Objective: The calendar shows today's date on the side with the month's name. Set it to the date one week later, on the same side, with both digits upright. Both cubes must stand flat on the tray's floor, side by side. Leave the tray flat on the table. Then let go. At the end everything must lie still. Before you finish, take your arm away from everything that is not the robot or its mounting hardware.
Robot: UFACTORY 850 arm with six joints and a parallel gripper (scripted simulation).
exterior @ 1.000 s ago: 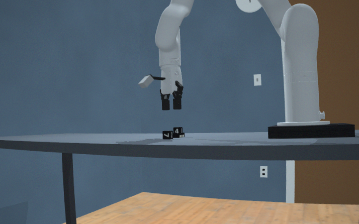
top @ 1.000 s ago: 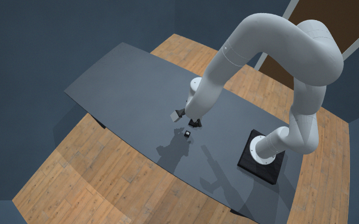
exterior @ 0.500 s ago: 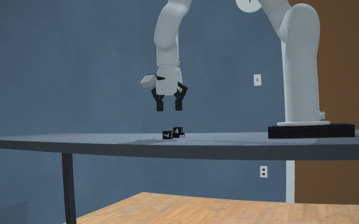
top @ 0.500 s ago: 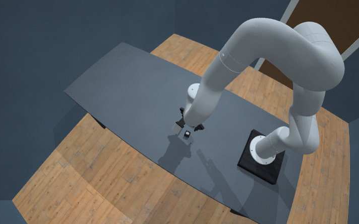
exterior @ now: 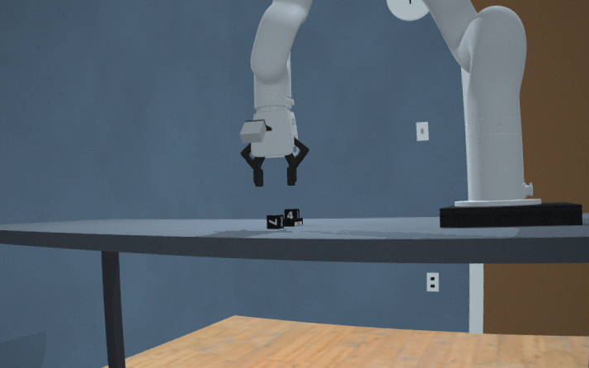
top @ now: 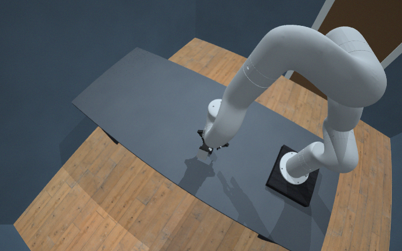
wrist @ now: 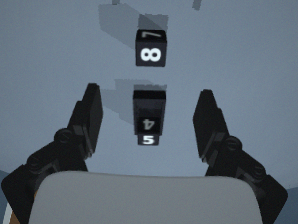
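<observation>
Right now my hand is 90 mm above the calendar cube. Also, from my hand: black tray: 40 mm ahead, 100 mm to the right, 100 mm below.
</observation>
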